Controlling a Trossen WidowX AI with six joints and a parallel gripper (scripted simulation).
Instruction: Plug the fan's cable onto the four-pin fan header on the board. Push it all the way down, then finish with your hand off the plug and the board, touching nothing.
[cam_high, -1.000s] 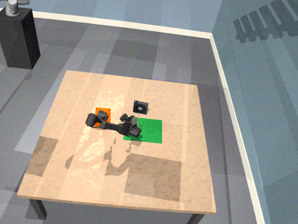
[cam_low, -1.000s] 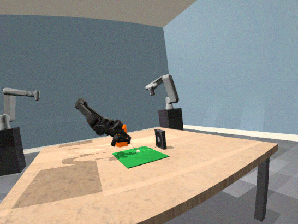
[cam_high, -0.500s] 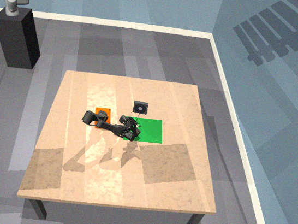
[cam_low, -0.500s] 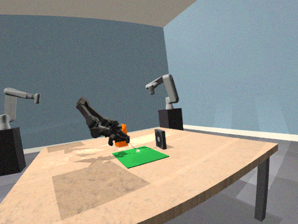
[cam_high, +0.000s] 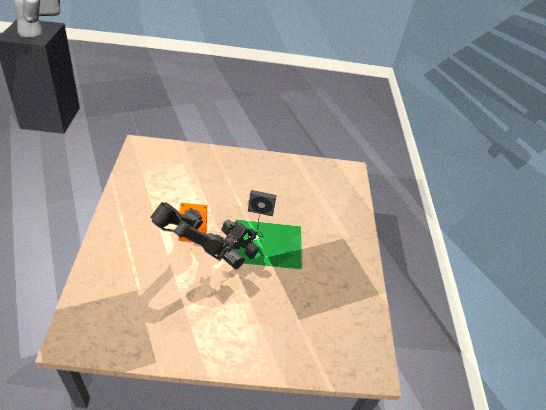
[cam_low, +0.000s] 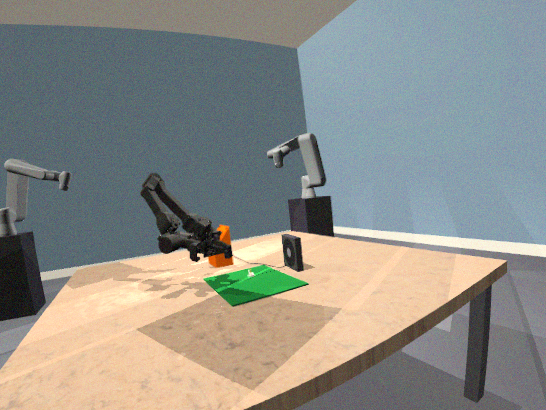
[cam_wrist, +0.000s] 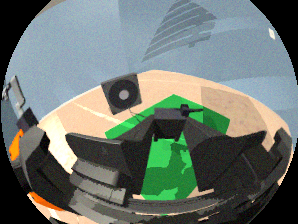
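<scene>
Now: the green board 120 mm below my gripper tip, 70 mm ahead of it and 40 mm to the left of it. Round my gripper tip: black fan 220 mm to the left, 50 mm below, 30 mm ahead; dark cable plug 10 mm below.
</scene>
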